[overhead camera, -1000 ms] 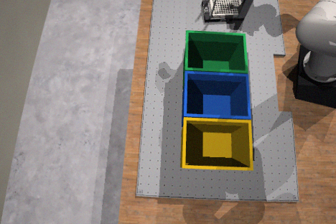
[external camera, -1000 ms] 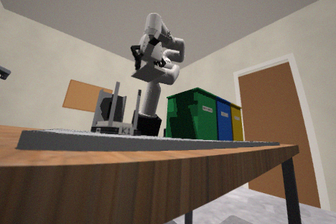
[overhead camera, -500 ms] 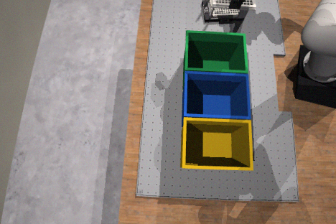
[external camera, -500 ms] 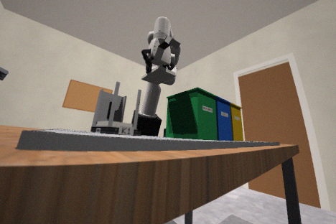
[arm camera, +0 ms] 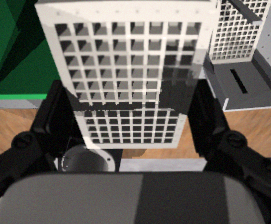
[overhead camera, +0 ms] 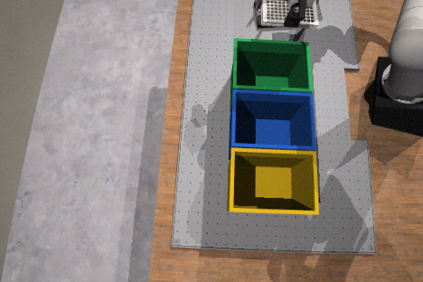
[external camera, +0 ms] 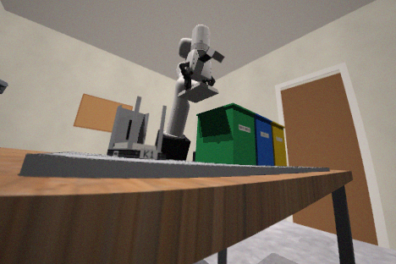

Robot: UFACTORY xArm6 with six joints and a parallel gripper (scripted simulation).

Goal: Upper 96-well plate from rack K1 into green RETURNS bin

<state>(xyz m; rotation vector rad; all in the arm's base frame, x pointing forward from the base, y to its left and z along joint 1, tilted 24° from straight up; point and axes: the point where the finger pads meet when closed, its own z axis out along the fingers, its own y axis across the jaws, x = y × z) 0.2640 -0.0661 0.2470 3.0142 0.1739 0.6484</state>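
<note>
My hand is 16 cm above the green bin, 11 cm to the right of it and 2 cm short of it. From my hand the other things lie so: blue bin: 25 cm to the left, 16 cm below, 1 cm ahead; then yellow bin: 38 cm to the left, 16 cm below, 1 cm behind.
</note>
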